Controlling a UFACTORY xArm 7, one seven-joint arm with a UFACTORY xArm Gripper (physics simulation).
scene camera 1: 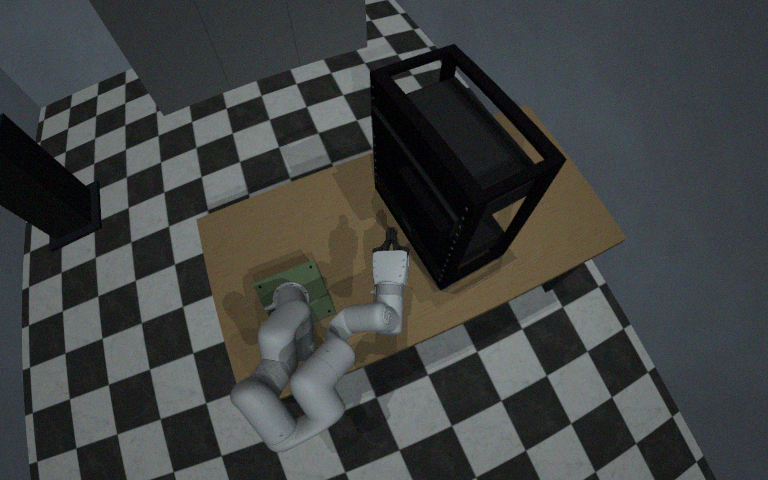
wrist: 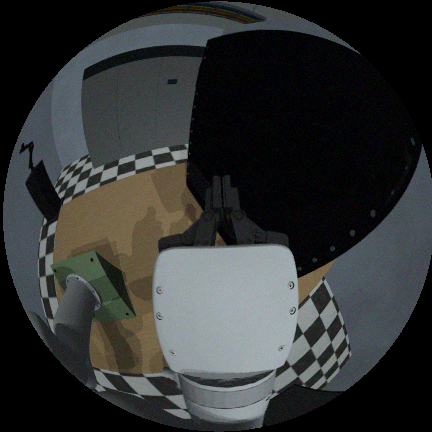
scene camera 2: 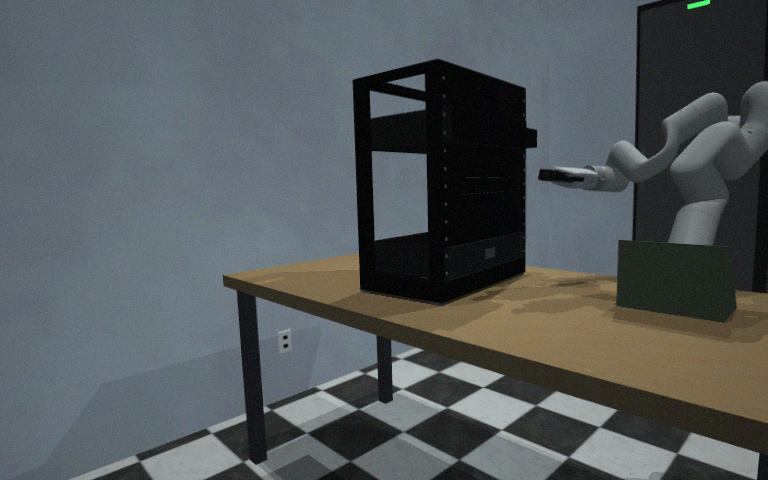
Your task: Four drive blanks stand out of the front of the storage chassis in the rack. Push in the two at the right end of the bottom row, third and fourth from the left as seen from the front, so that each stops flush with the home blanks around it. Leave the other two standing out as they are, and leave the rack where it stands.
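Frame: origin at the arm's base, x right, y ahead, z up, level; metres.
Seen in the pictures: gripper, fingertip midpoint: (scene camera 1: 391,229) (wrist: 220,184) (scene camera 2: 540,174); arm's base at its link origin: (scene camera 1: 290,298) (wrist: 82,291) (scene camera 2: 682,270).
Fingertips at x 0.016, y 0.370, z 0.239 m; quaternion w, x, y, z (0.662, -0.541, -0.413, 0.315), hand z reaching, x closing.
Offsets run from my fingertips to a thing's top centre. "spot": to the spot under its first point. Level surfaces: height alone.
The black rack (scene camera 1: 430,135) (scene camera 2: 436,169) (wrist: 300,125) stands upright on the table. The storage chassis (scene camera 1: 464,130) (scene camera 2: 399,131) sits in its upper part. A dark block {spot: dx +0.080, dy +0.069, dz +0.113 m} (scene camera 2: 531,138) at chassis height sticks out past the far edge of the rack's front in scene camera 2; it looks like a blank standing out. The single blanks and the bottom row cannot be made out in the dark. My gripper (scene camera 1: 391,229) (scene camera 2: 539,174) (wrist: 220,184) is shut and empty. It points at the rack's front and shows lower than the block in scene camera 2, apart from the rack in that view.
The wooden table {dz -0.331 m} (scene camera 1: 271,226) (scene camera 2: 543,333) bears the rack and the arm's green base (scene camera 1: 310,277) (scene camera 2: 673,280) (wrist: 107,285). A panel with a small light label {spot: dx -0.100, dy +0.109, dz -0.226 m} (scene camera 2: 489,253) is in the rack's lower part. A dark stand (scene camera 1: 45,186) is at the left in scene camera 1.
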